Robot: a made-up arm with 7 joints.
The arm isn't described. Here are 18 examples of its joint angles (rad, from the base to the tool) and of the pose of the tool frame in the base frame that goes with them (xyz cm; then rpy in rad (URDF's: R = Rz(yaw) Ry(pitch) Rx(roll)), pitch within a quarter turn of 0, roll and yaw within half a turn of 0).
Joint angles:
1: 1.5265 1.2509 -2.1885 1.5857 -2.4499 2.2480 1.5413
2: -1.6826 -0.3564 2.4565 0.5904 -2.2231 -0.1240 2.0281
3: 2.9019 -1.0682 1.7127 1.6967 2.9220 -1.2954 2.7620
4: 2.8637 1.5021 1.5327 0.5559 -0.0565 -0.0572 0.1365
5: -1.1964 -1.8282 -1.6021 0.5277 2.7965 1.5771 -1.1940
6: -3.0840 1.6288 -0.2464 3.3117 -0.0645 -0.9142 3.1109
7: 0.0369 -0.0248 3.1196 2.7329 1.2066 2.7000 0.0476
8: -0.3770 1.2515 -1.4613 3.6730 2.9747 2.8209 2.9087
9: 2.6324 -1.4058 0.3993 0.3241 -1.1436 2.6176 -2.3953
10: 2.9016 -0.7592 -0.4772 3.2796 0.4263 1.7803 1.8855
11: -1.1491 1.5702 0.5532 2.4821 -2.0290 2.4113 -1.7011
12: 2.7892 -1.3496 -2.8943 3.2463 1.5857 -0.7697 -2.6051
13: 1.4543 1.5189 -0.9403 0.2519 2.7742 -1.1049 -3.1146
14: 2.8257 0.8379 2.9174 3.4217 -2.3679 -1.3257 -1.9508
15: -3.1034 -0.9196 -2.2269 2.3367 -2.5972 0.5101 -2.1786
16: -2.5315 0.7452 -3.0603 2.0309 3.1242 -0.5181 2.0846
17: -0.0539 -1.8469 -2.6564 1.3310 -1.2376 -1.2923 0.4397
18: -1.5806 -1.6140 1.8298 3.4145 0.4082 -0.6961 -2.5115
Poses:
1: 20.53 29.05 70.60 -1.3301 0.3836 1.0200
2: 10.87 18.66 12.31 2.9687 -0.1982 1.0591
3: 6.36 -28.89 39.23 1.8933 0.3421 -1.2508
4: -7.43 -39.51 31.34 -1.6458 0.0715 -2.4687
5: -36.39 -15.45 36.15 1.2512 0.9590 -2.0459
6: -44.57 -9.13 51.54 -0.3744 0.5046 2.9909
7: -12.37 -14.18 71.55 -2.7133 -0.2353 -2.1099
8: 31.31 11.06 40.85 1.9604 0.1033 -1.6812
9: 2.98 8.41 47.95 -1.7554 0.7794 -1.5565
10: 30.52 -9.72 79.72 -0.8728 0.2405 1.4524
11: 12.53 -47.39 17.30 -1.1329 0.8738 1.8992
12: 39.58 -32.83 43.62 1.4814 -0.9488 0.5276
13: 4.14 -5.18 36.12 0.7289 0.5523 -1.1510
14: -22.95 17.65 64.88 -0.0554 -0.5875 -2.1093
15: 53.68 29.27 49.99 -1.2786 0.6738 -1.2291
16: 6.34 7.94 78.91 0.8376 -0.3321 2.5602
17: -22.47 -24.62 8.36 -1.5122 -0.5008 2.7918
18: -21.21 45.60 43.01 -0.7147 0.9832 1.6053
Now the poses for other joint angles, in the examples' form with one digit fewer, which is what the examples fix.
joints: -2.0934 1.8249 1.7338 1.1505 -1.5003 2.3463 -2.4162
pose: 21.8 -26.1 17.5 -2.969 -0.542 2.347
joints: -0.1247 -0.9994 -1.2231 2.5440 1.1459 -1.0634 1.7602
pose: -48.3 -6.4 49.1 1.894 0.219 -1.359
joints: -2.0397 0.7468 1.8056 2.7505 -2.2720 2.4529 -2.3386
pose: -18.3 -38.5 60.0 -2.838 0.503 0.259
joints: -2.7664 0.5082 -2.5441 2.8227 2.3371 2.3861 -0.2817
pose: -33.7 -5.4 71.1 3.119 -0.490 -2.775
